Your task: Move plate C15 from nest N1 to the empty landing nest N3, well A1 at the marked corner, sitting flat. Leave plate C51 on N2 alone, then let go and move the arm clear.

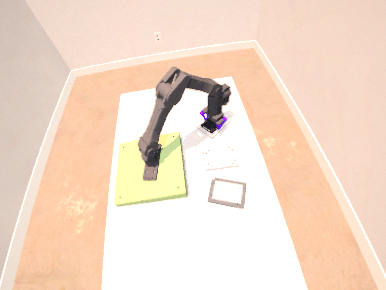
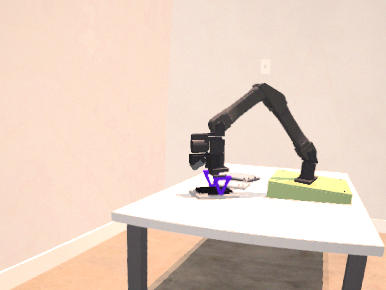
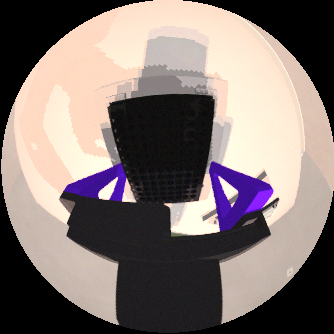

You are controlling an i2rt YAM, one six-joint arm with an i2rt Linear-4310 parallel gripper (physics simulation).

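A black well plate (image 1: pixel 209 126) (image 2: pixel 204 190) (image 3: pixel 162 135) lies on a pale nest (image 1: pixel 214 134) (image 2: pixel 201 196) at the back right of the table; its lettering is too blurred to read. My gripper (image 1: pixel 213 121) (image 2: pixel 216 189) (image 3: pixel 167 165) is open, pointing down low over this plate, with its purple fingers apart towards the plate's two sides. A white nest (image 1: pixel 220 159) is in the middle of the row. A dark grey frame-shaped nest (image 1: pixel 226 203) with a white inside is nearest the front. I cannot tell nest labels, the A1 mark or a second plate.
The arm stands on a thick yellow-green base block (image 1: pixel 130 190) (image 2: pixel 310 192) on the left side of the white table (image 1: pixel 200 240) (image 2: pixel 240 220). The arm reaches over from this block to the back right. The table's right edge runs beside the row of nests.
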